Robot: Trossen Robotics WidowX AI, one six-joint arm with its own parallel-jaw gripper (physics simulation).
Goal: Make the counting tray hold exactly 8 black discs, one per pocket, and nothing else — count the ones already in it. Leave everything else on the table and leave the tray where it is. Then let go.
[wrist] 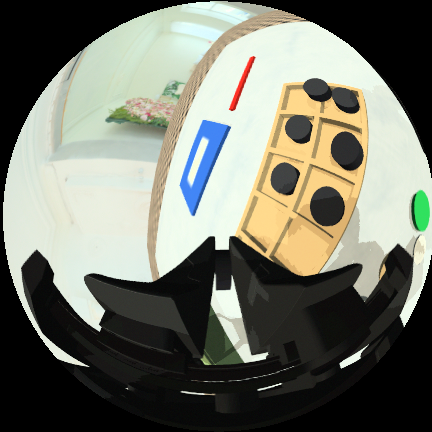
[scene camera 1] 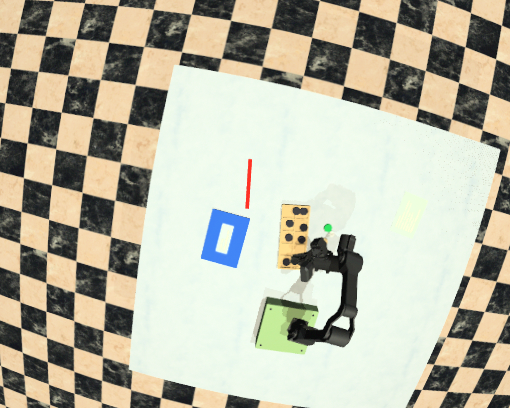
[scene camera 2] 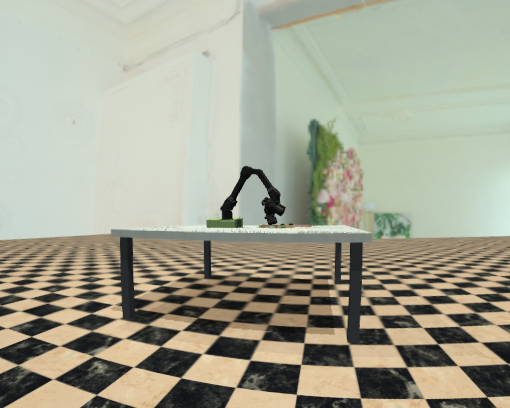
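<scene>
The wooden counting tray has two columns of pockets. In the wrist view, six black discs show in its three far rows; the far-row pair, a left disc and a right disc, stand close together, the left one near the middle divider. The row nearer me has two empty pockets. Another black disc is in the near-left pocket. My gripper is shut on a black disc, held on edge, low at the tray's near end. The fingers hide the near row in the wrist view.
A green disc, a white disc and a partly hidden tan disc lie right of the tray. A blue frame and red bar lie left. The green base stands nearer.
</scene>
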